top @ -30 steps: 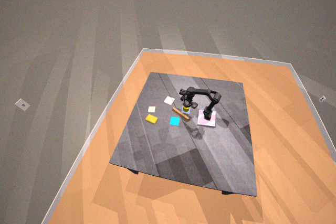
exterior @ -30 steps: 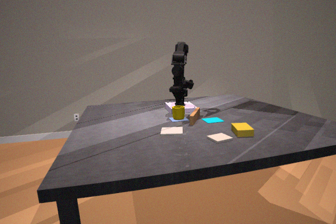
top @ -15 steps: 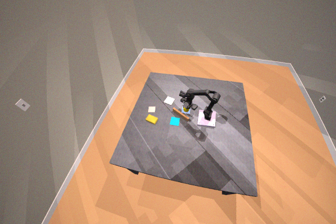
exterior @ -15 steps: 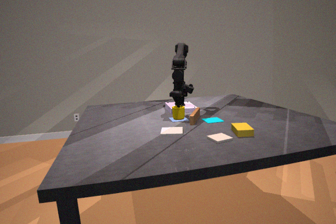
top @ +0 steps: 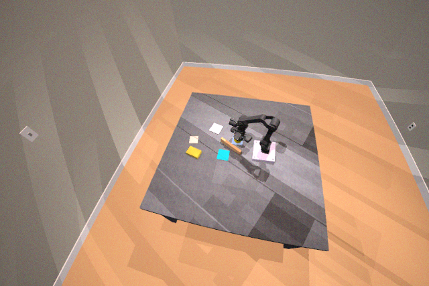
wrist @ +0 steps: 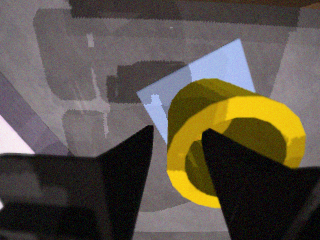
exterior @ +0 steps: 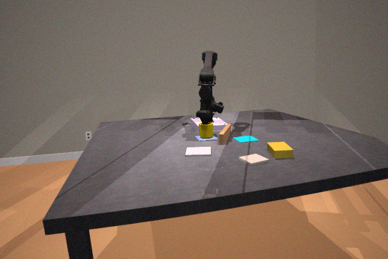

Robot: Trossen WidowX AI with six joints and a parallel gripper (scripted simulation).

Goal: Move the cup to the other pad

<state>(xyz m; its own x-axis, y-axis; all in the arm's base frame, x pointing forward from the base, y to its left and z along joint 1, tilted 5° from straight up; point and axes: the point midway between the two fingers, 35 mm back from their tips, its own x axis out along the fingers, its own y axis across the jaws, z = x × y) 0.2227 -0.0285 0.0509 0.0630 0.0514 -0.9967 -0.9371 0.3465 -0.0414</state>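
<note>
The pale blue pad is 5 cm below my gripper tip, 3 cm ahead of it and 1 cm to the right of it. Also, from my gripper tip: cyan pad 17 cm to the left, 9 cm ahead, 5 cm below; then yellow cup 2 cm ahead, 1 cm to the right, 1 cm below; then wooden bar 8 cm to the left, 6 cm ahead, 3 cm below.
</note>
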